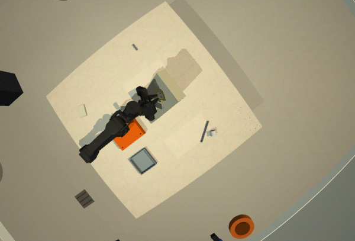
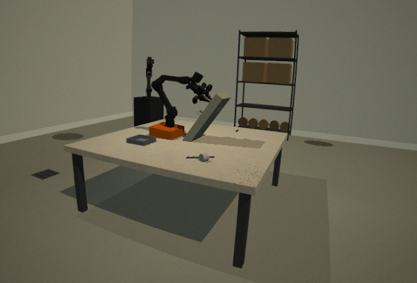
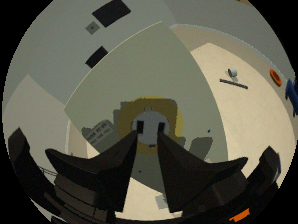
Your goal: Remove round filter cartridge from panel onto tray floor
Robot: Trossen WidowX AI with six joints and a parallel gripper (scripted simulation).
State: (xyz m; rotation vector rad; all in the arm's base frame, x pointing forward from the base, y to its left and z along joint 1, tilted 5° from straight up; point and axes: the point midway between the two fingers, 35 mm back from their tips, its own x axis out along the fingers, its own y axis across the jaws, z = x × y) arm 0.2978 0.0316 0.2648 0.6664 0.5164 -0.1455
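Now: gripper tip 30 mm short of the white filter cartridge and 30 mm above it. Round my gripper tip: grey tray 390 mm behind, 310 mm to the right, 290 mm below; small pale block 600 mm behind, 290 mm to the left, 290 mm below.
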